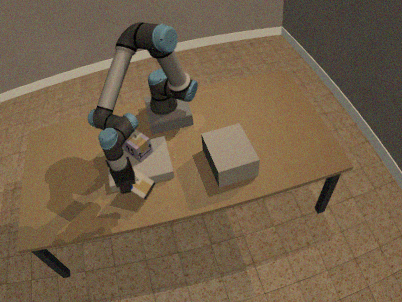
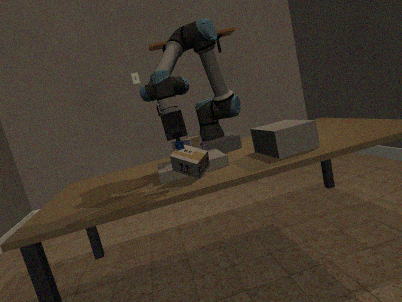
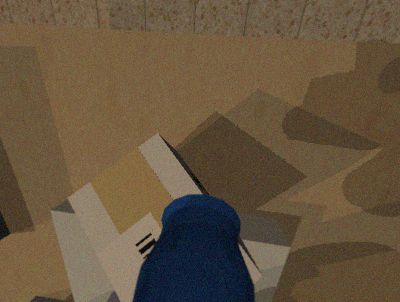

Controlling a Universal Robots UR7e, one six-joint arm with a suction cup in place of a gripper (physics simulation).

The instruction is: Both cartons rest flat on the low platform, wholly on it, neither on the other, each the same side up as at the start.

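Places are measured from the arm's base along level axes (x right, y ahead, z up), in metres.
Where they show: end effector, tool point: [image 2: 180,149] [image 3: 200,226]; arm's base, origin of the base link: [image 1: 163,105] [image 2: 212,137].
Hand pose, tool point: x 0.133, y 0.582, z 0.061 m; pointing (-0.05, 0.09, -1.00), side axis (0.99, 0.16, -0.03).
Observation:
Things, the pixels of their centre, and the offset from my tool point.
- low grey platform, body centre: [image 3: 167,272] [image 2: 190,164] [image 1: 138,163] dx -0.004, dy -0.229, dz -0.118 m
- second carton, body centre: [image 3: 170,219] [image 2: 190,160] [image 1: 137,183] dx -0.019, dy -0.070, dz -0.068 m
- taller grey block, body centre: [image 1: 229,154] [image 2: 282,137] dx -0.457, dy -0.206, dz -0.082 m
A low grey platform [image 1: 158,162] [image 2: 218,159] lies on the table in front of the arm's base. One carton [image 1: 138,146] with purple-tinted sides sits on the platform's back part. A second carton [image 1: 144,186] [image 2: 189,160] [image 3: 128,185], with a tan top and a white label, sits at the platform's front edge and overhangs it toward the table. My blue suction cup [image 1: 130,187] [image 2: 178,144] [image 3: 200,208] stands right over this carton's top beside the label. The carton rests on the platform and is not lifted. I cannot see a seal between the cup and the carton.
A taller grey block [image 1: 232,152] [image 2: 285,136] stands to the right of the platform. The arm's grey pedestal [image 1: 168,120] [image 2: 224,142] is behind it. The table's front edge [image 1: 194,214] is near the overhanging carton.

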